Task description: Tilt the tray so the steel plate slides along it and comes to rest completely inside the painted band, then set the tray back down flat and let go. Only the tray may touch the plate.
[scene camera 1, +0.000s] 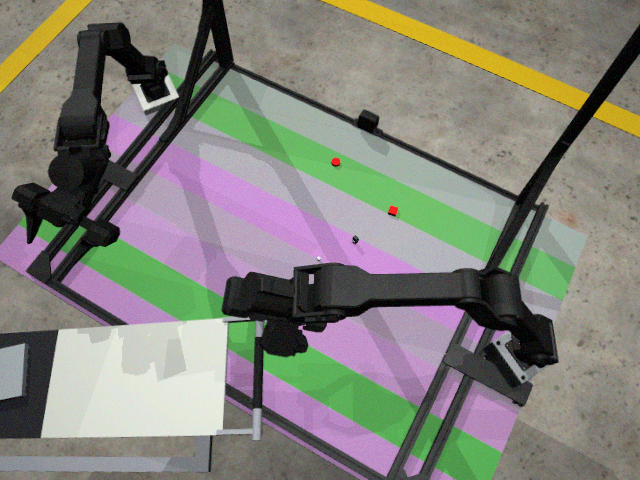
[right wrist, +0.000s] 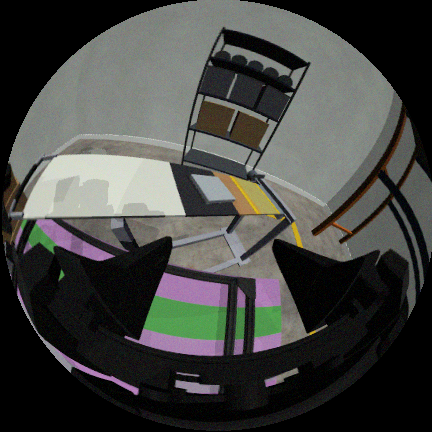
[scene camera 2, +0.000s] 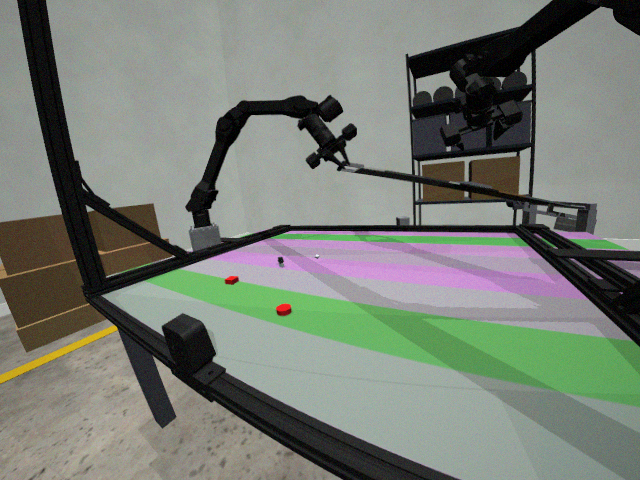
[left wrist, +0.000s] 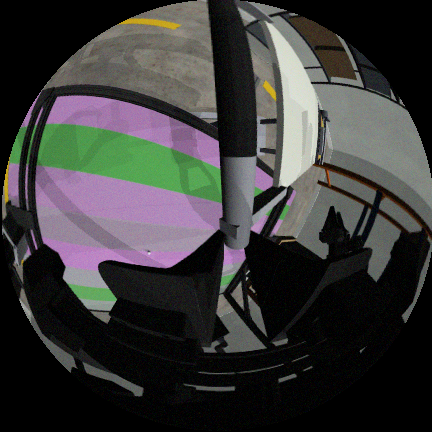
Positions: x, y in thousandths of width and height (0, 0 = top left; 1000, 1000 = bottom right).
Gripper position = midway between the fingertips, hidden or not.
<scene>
The right gripper (scene camera 1: 79, 530) is open, with nothing in its grasp. Further things: the left gripper (scene camera 1: 401, 641) and a grey steel plate (right wrist: 490, 436).
The left gripper is seen too in scene camera 2 (scene camera 2: 543, 349) and in the left wrist view (left wrist: 538, 543). The right gripper also shows in the right wrist view (right wrist: 517, 564), in scene camera 2 (scene camera 2: 748, 301) and in the left wrist view (left wrist: 774, 483).
</scene>
